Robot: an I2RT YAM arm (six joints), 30 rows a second.
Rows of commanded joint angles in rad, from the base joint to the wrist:
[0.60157, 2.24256, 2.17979, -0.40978, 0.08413, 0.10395]
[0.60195, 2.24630, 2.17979, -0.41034, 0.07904, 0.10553]
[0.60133, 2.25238, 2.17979, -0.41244, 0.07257, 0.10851]
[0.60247, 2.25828, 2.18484, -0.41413, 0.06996, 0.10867]
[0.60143, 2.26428, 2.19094, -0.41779, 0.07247, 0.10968]
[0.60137, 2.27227, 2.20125, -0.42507, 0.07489, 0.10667]
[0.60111, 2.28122, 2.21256, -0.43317, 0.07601, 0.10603]
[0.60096, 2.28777, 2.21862, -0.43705, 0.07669, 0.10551]
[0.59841, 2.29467, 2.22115, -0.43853, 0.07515, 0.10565]
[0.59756, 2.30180, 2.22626, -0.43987, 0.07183, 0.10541]
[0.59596, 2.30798, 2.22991, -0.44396, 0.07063, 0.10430]
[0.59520, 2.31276, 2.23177, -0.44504, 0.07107, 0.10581]
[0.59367, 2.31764, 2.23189, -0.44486, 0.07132, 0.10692]
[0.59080, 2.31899, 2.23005, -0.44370, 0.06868, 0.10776]
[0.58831, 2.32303, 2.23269, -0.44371, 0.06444, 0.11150]
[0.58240, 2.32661, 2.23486, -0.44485, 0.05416, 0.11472]
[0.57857, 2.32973, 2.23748, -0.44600, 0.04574, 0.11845]
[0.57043, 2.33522, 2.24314, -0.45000, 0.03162, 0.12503]
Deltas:
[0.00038, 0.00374, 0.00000, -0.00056, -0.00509, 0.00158]
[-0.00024, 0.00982, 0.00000, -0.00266, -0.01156, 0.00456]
[0.00090, 0.01572, 0.00505, -0.00435, -0.01417, 0.00472]
[-0.00014, 0.02172, 0.01115, -0.00801, -0.01166, 0.00573]
[-0.00020, 0.02971, 0.02146, -0.01529, -0.00924, 0.00272]
[-0.00046, 0.03866, 0.03277, -0.02339, -0.00812, 0.00208]
[-0.00061, 0.04521, 0.03883, -0.02727, -0.00744, 0.00156]
[-0.00316, 0.05211, 0.04136, -0.02875, -0.00898, 0.00170]
[-0.00401, 0.05924, 0.04647, -0.03009, -0.01230, 0.00146]
[-0.00561, 0.06542, 0.05012, -0.03418, -0.01350, 0.00035]
[-0.00637, 0.07020, 0.05198, -0.03526, -0.01306, 0.00186]
[-0.00790, 0.07508, 0.05210, -0.03508, -0.01281, 0.00297]
[-0.01077, 0.07643, 0.05026, -0.03392, -0.01545, 0.00381]
[-0.01326, 0.08047, 0.05290, -0.03393, -0.01969, 0.00755]
[-0.01917, 0.08405, 0.05507, -0.03507, -0.02997, 0.01077]
[-0.02300, 0.08717, 0.05769, -0.03622, -0.03839, 0.01450]
[-0.03114, 0.09266, 0.06335, -0.04022, -0.05251, 0.02108]

